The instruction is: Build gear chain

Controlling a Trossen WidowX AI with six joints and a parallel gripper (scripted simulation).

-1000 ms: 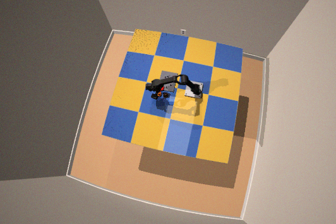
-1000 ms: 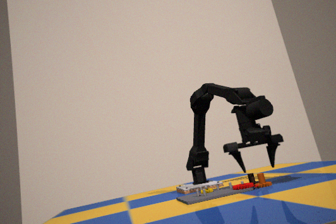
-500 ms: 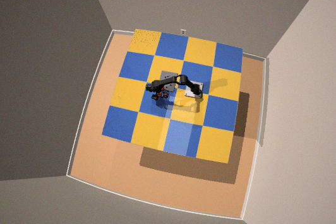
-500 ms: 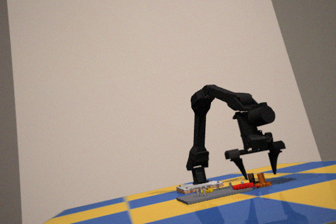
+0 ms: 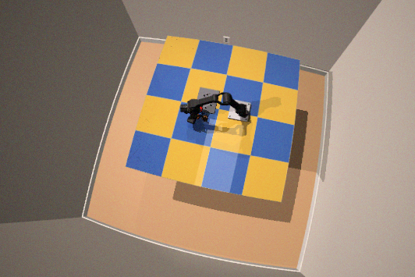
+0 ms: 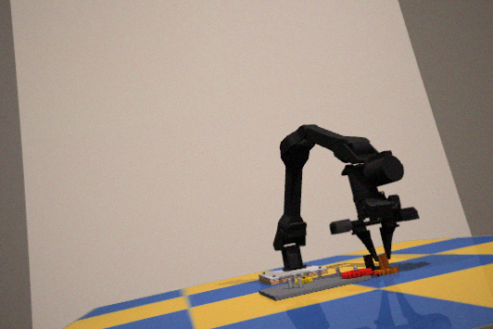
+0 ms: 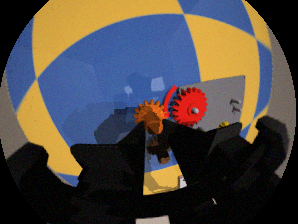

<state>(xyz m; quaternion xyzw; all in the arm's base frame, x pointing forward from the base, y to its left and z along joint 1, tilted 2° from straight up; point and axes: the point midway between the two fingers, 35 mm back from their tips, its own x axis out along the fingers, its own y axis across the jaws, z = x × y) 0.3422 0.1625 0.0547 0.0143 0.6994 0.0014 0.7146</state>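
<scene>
Right now the red arrow is 3 cm to the right of my gripper tip, 2 cm below it and 2 cm ahead of it. Round my gripper tip: yellow gear: 17 cm to the right, 6 cm behind, 1 cm below; then red gear: 7 cm to the right, 1 cm below, 1 cm ahead; then orange gear: 1 cm below.
</scene>
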